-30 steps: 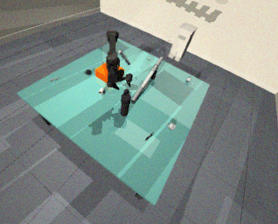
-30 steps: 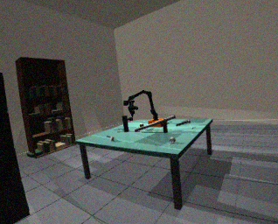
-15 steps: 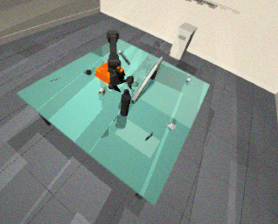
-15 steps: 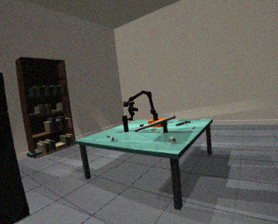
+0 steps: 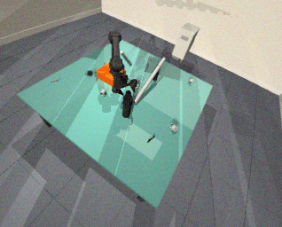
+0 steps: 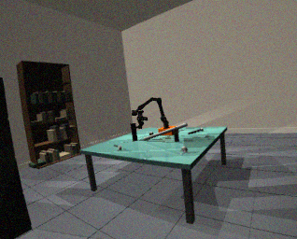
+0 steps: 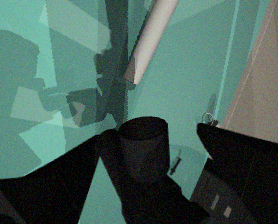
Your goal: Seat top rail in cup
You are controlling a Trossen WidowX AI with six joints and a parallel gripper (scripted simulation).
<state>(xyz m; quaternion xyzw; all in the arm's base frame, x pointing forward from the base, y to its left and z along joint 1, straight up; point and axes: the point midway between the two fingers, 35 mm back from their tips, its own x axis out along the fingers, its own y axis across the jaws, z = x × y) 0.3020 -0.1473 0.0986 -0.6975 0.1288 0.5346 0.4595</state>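
My gripper tip is 10 mm short of the dark rail-end cup and 20 mm to the left of it. Also, from my gripper tip: short dark post (50 mm behind, 460 mm to the left, 50 mm below); then dark screw (330 mm ahead, 90 mm to the right, 140 mm below).
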